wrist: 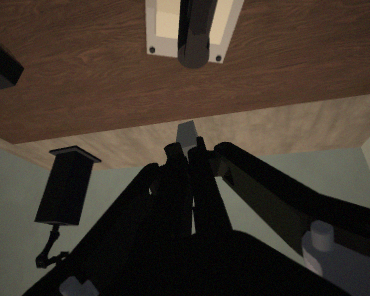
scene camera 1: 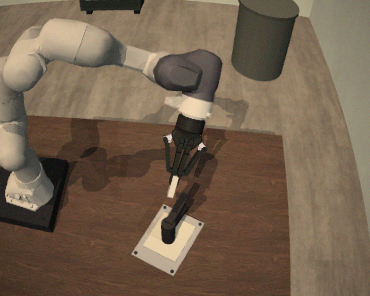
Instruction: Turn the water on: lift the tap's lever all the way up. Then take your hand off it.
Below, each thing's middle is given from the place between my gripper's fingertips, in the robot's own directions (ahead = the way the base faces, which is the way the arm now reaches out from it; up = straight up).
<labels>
Right now my hand is 29 cm above the pale plate (scene camera 1: 141, 252), 2 cm to the left of it and 1 cm past it.
</labels>
